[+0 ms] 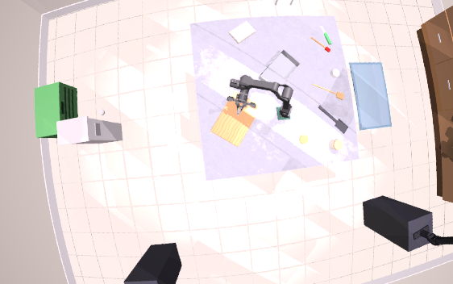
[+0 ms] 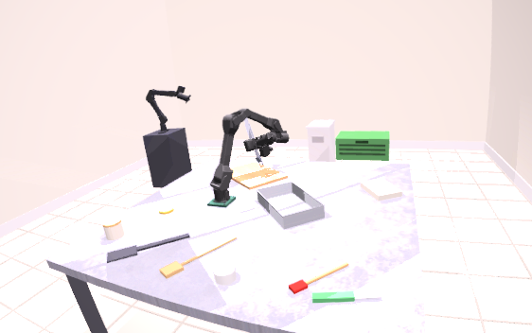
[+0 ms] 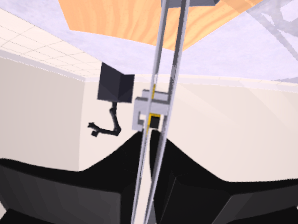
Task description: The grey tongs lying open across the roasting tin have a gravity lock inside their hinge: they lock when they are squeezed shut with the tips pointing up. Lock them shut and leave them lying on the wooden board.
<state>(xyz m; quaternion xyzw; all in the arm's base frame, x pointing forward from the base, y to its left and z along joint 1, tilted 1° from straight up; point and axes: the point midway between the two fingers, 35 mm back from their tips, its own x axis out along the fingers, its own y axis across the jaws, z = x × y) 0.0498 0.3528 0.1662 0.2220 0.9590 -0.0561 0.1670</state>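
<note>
My gripper tip is now 160 mm above the wooden board. Round my gripper tip: grey roasting tin 310 mm ahead, 400 mm to the right, 140 mm below; then yellow disc 250 mm behind, 500 mm to the right, 160 mm below; then white block 690 mm ahead, 180 mm to the right, 160 mm below.
</note>
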